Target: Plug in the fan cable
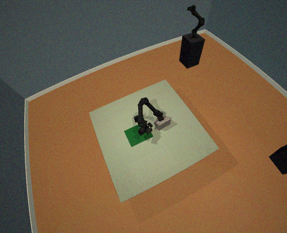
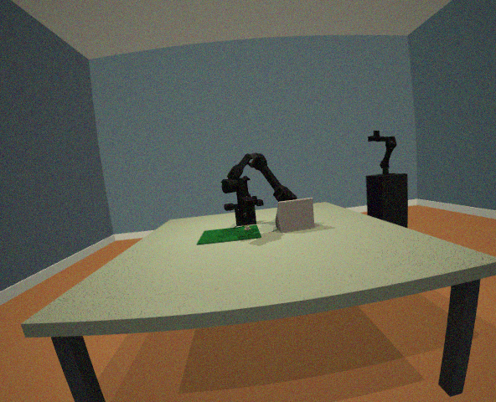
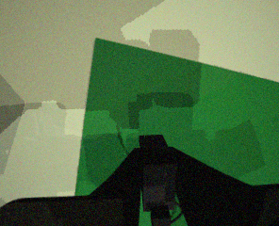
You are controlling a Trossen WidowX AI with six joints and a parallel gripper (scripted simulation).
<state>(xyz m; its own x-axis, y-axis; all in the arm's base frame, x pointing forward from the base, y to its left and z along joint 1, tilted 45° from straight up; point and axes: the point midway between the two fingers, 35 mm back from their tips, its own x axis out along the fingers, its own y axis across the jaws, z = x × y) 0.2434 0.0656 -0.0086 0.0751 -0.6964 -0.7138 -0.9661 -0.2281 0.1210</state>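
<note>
My gripper tip is now 9 cm to the left of the white header and 7 cm above it. Round my gripper tip: green board (9 cm ahead, 8 cm below, 5 cm to the right); then dark fan plug (1 cm to the right, 1 cm above); then black fan (22 cm to the right, 1 cm below).
</note>
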